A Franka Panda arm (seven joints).
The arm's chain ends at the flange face. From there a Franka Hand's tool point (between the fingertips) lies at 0.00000 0.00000 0.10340 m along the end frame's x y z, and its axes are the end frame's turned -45 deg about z.
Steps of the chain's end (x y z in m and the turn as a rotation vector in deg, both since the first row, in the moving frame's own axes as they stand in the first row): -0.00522 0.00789 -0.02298 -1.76 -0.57 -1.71; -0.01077 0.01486 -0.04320 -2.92 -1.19 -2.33; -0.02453 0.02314 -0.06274 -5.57 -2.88 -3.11; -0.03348 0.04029 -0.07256 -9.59 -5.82 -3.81; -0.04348 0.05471 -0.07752 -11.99 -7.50 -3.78
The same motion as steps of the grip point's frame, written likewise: -0.01222 0.00345 -0.02303 -0.84 -1.65 -1.71; -0.02332 0.00520 -0.04336 -1.22 -2.91 -2.33; -0.04437 0.00273 -0.06336 -1.90 -5.98 -3.11; -0.07153 0.01024 -0.07453 -2.67 -10.90 -3.81; -0.09384 0.01442 -0.08065 -3.17 -13.78 -3.78
